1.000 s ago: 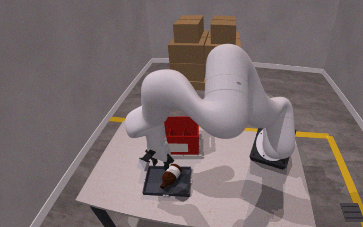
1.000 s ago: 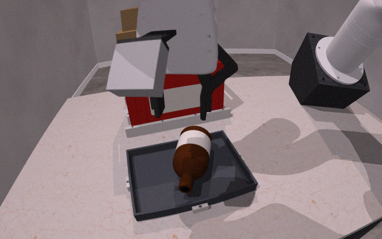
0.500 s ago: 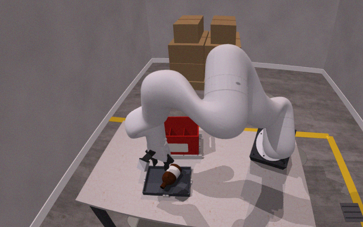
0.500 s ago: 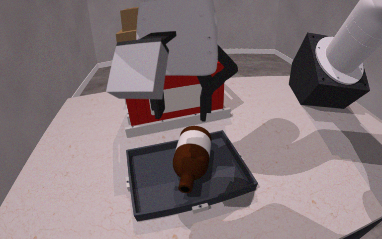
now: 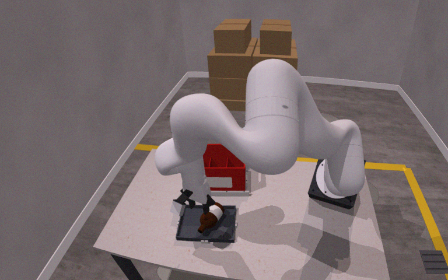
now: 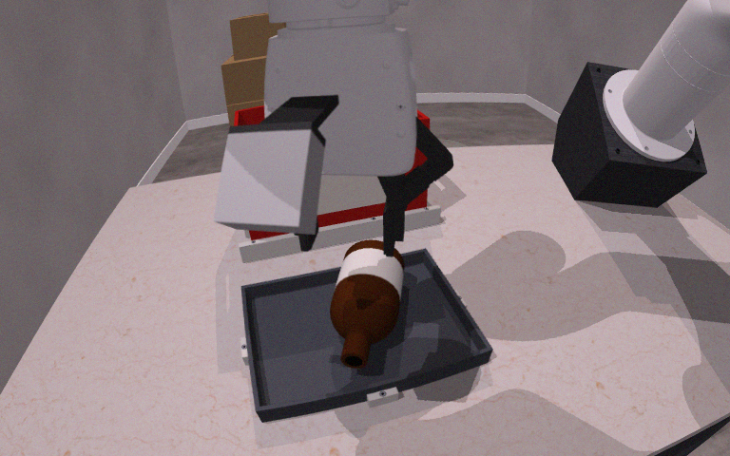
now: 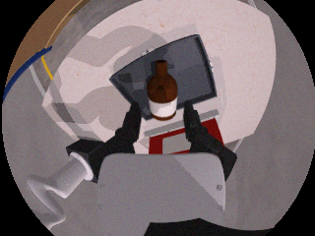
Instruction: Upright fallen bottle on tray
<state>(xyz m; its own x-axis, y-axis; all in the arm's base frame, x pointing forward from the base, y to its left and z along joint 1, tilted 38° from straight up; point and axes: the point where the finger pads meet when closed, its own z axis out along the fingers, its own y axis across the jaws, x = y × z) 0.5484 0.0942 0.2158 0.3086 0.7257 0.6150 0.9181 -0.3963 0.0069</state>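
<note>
The brown bottle is 20 mm behind my hand, 50 mm to the right of it and 140 mm below it. Round my hand: tray (50 mm to the right, 170 mm below); red crate (330 mm to the right, 100 mm below).
</note>
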